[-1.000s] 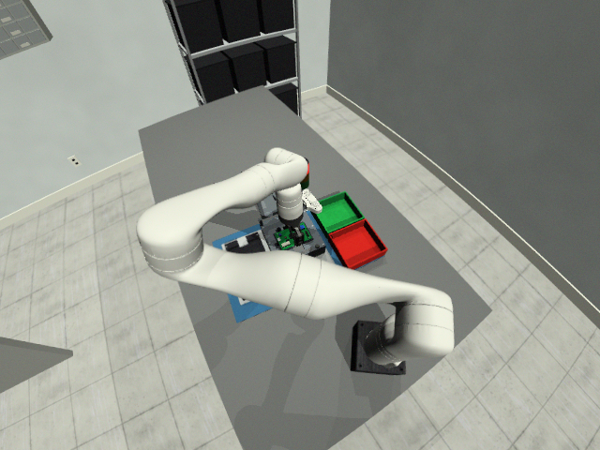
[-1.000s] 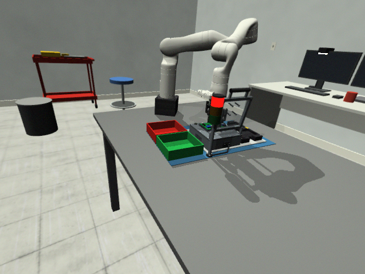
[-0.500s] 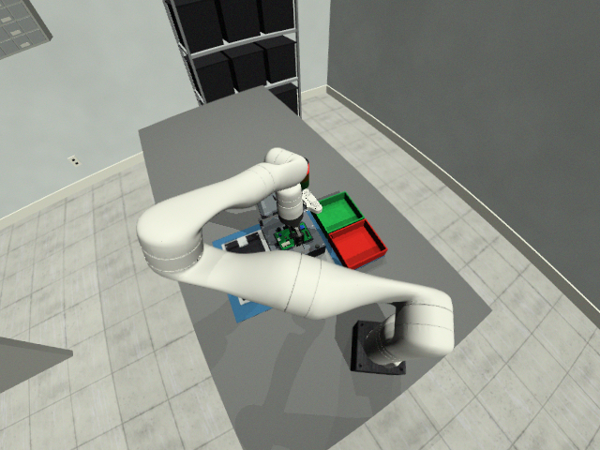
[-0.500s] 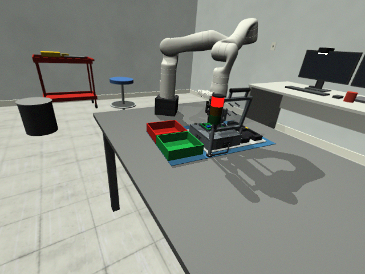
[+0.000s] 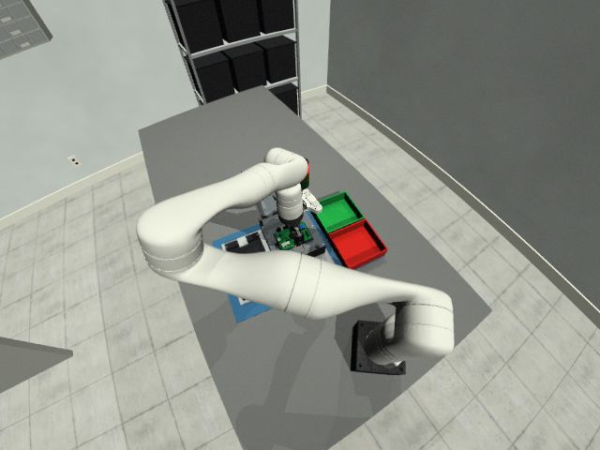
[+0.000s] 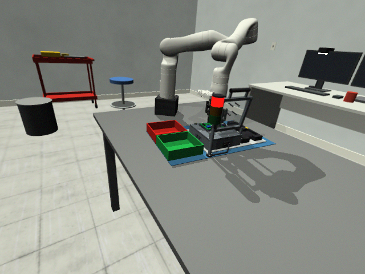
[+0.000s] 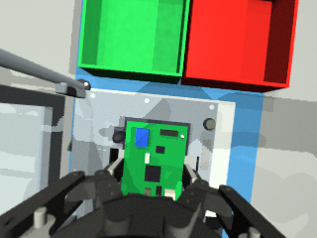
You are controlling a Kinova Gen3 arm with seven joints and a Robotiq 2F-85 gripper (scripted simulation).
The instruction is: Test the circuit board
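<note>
Right now my hand is 10 mm above the green circuit board. Also, from my hand: clear lid 110 mm ahead, 100 mm above, 30 mm to the right; tester bed 10 mm below, 10 mm ahead; green bin 200 mm to the right, 70 mm below, 10 mm behind.
</note>
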